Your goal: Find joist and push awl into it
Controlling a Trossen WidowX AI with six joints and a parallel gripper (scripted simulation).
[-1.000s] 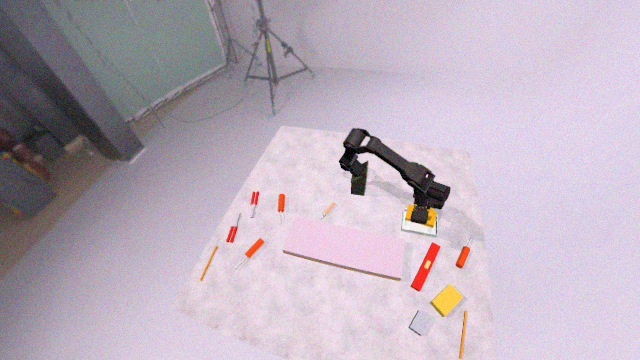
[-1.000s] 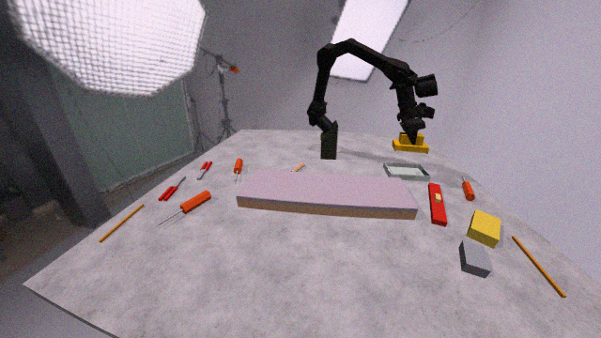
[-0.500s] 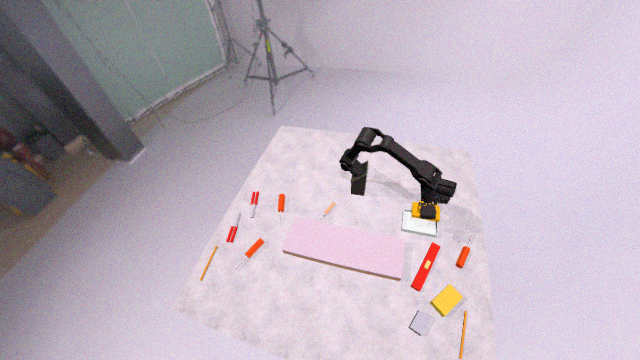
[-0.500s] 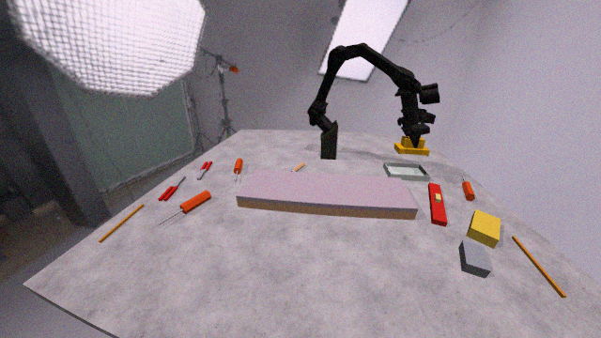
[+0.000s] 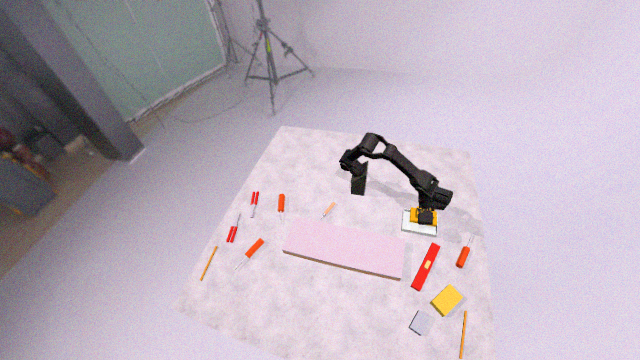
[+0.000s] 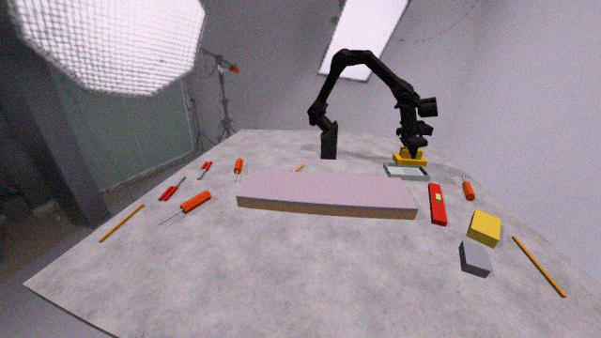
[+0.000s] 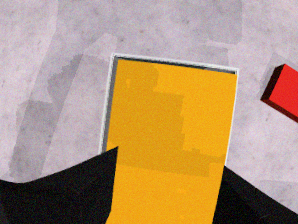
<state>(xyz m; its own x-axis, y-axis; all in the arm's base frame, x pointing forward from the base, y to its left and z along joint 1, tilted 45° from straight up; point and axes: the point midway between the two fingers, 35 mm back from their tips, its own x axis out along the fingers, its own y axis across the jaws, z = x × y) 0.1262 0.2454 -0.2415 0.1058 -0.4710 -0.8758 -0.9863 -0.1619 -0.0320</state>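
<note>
Now: the white tray 10 mm to the right of my gripper tip and 60 mm below it. From my gripper tip the other things lie so: yellow block: 330 mm ahead, 150 mm to the left, 60 mm below; stud finder: 20 mm to the right, 20 mm above; red level: 210 mm ahead, 50 mm to the left, 60 mm below.
</note>
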